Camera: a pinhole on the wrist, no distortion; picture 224 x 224 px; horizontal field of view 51.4 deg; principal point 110.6 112.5 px. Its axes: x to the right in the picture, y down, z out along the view. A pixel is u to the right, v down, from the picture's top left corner.
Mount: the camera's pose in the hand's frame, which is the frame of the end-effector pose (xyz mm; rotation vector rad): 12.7 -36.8 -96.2 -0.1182 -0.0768 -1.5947
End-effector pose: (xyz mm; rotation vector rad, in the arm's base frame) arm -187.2 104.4 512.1 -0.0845 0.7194 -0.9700
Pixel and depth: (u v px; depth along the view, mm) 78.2 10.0 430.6
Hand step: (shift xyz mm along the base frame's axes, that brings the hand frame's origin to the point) 194.8 94.2 306.8
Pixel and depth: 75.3 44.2 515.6
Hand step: 277.4 58.5 337.5
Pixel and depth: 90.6 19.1 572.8
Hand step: 272.5 92.3 433.0
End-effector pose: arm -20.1 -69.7 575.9 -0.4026 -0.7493 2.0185
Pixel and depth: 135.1 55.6 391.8
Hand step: -107.8 -156.1 245.0
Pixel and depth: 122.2 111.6 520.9
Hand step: -245.5 -127.5 322.0
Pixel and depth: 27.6 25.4 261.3
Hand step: -103.2 -153.6 57.7
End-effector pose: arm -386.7 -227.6 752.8 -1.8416 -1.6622 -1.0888
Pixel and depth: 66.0 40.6 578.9
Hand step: 271.8 233.3 -368.0
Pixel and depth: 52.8 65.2 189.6
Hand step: 56.6 47.0 -60.9
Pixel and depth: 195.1 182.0 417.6
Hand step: -50.0 369.6 -113.0
